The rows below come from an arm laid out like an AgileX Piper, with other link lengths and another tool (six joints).
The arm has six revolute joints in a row. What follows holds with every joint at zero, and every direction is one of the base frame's.
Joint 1 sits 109.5 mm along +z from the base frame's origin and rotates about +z.
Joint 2 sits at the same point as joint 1 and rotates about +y.
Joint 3 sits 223.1 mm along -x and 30.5 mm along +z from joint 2 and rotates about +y.
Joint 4 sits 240.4 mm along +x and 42.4 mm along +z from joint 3 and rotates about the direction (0.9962, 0, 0.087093).
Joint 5 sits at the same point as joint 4 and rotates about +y.
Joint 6 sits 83.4 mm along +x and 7.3 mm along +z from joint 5 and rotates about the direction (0.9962, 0, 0.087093).
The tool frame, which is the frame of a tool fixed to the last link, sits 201.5 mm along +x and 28 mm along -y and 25.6 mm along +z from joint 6; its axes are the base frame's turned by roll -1.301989, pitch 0.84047 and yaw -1.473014 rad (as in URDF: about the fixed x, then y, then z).
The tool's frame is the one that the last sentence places.
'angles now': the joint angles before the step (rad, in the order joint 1, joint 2, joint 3, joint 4, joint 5, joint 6). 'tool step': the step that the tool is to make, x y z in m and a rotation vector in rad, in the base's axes. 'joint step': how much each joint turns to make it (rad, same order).
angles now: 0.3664 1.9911 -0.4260 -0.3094 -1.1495 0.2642
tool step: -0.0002 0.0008 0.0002 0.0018 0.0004 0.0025
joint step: -0.0001 0.0000 -0.0009 -0.0034 -0.0001 0.0023
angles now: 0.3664 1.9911 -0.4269 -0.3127 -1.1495 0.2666
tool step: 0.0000 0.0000 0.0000 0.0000 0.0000 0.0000
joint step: 0.0000 0.0000 0.0000 0.0000 0.0000 0.0000
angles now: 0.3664 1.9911 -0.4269 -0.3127 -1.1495 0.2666
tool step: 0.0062 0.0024 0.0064 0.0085 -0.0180 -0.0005
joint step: 0.0001 -0.0003 -0.0201 0.0001 0.0001 0.0017
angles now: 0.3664 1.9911 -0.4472 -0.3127 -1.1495 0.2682
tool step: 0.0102 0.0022 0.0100 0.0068 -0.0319 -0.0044
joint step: 0.0001 0.0006 -0.0313 0.0064 0.0002 -0.0064
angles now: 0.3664 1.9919 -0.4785 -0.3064 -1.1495 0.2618
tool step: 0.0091 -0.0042 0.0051 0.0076 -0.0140 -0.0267
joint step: -0.0002 0.0026 -0.0196 0.0272 0.0017 -0.0017
